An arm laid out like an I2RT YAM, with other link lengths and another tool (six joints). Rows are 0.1 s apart.
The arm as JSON. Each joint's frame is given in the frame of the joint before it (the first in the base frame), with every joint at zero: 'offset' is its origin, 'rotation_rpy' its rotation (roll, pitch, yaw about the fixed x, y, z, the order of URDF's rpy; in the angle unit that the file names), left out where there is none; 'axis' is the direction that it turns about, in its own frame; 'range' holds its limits. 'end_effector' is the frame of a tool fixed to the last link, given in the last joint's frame.
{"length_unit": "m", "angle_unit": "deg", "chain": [
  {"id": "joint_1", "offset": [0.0, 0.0, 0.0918], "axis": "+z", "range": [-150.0, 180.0]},
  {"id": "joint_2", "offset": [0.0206, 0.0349, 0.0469], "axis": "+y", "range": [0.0, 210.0]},
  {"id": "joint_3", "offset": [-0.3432, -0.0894, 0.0], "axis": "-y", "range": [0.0, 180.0]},
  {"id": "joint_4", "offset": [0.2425, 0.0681, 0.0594], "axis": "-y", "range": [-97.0, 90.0]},
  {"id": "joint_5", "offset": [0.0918, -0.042, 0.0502], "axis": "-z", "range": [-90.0, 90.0]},
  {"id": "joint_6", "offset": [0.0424, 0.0, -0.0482], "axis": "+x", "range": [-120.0, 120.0]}
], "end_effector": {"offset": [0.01, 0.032, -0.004], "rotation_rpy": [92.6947, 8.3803, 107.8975]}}
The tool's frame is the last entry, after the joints.
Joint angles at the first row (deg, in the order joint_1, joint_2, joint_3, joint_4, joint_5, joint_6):
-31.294 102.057 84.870 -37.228 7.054 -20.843
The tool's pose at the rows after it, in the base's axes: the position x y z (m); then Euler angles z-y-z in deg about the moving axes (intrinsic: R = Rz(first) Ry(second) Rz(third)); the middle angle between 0 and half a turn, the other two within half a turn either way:
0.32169, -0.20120, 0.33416, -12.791, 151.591, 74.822
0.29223, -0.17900, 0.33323, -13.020, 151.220, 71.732
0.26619, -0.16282, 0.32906, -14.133, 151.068, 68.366
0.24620, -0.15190, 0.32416, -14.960, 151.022, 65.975
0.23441, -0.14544, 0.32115, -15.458, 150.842, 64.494
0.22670, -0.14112, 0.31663, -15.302, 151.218, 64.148
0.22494, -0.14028, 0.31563, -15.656, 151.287, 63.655
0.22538, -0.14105, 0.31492, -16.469, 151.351, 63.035
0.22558, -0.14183, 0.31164, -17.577, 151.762, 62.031
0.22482, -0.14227, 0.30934, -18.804, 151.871, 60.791
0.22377, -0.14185, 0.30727, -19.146, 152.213, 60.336
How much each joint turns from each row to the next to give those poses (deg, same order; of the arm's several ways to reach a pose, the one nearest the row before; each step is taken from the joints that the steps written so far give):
0.258 -6.395 -7.423 1.795 -0.459 -1.546
0.743 -6.335 -7.123 1.842 -0.008 -2.184
0.320 -5.270 -5.934 1.524 0.265 -2.140
0.017 -3.901 -4.362 1.014 0.086 -1.676
0.012 -2.386 -2.542 0.637 0.010 -1.026
-0.004 -1.334 -1.858 0.266 -0.093 -0.525
0.014 -0.323 -0.433 0.127 0.151 -0.207
-0.015 0.132 -0.055 0.196 0.397 0.006
0.010 0.261 -0.455 0.444 0.581 -0.170
-0.032 -0.040 -0.532 0.547 0.528 -0.297
0.020 -0.045 -0.405 0.096 0.190 -0.205

